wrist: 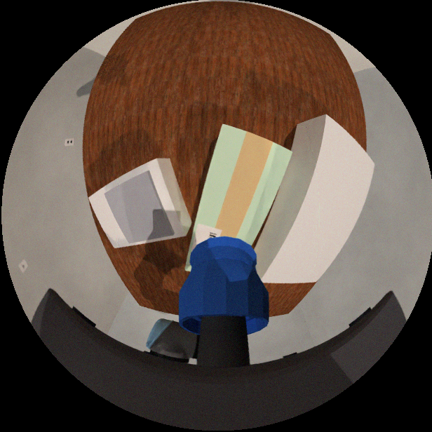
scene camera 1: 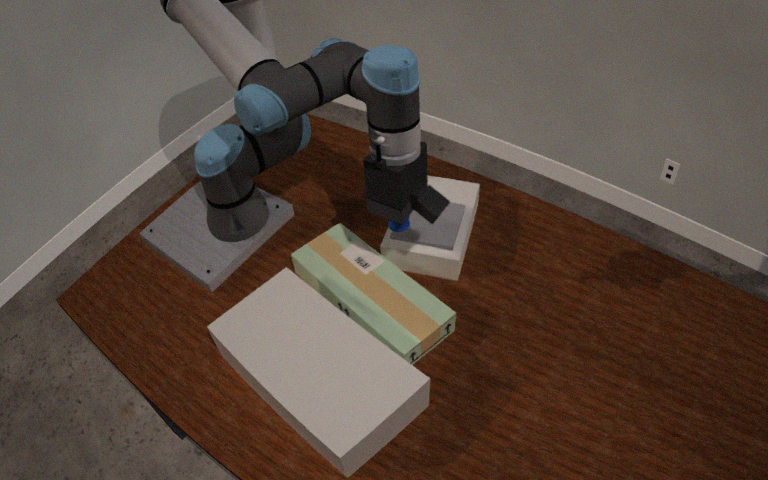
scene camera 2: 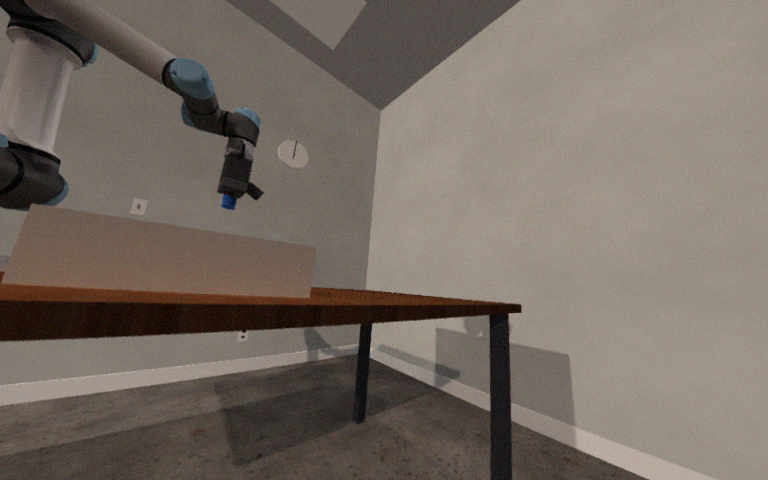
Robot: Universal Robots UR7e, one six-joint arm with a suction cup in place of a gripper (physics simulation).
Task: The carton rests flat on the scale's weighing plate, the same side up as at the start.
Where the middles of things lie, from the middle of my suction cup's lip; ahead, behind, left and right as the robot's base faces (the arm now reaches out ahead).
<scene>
Right now the pale green carton [scene camera 1: 364, 285] is 60 mm behind my suction cup, 20 mm to the right of it and 210 mm below it. The rest, counted from my suction cup: white scale [scene camera 1: 438, 249] 50 mm behind, 210 mm to the left, 200 mm below; then large white box [scene camera 1: 347, 394] 40 mm behind, 230 mm to the right, 190 mm below.
</scene>
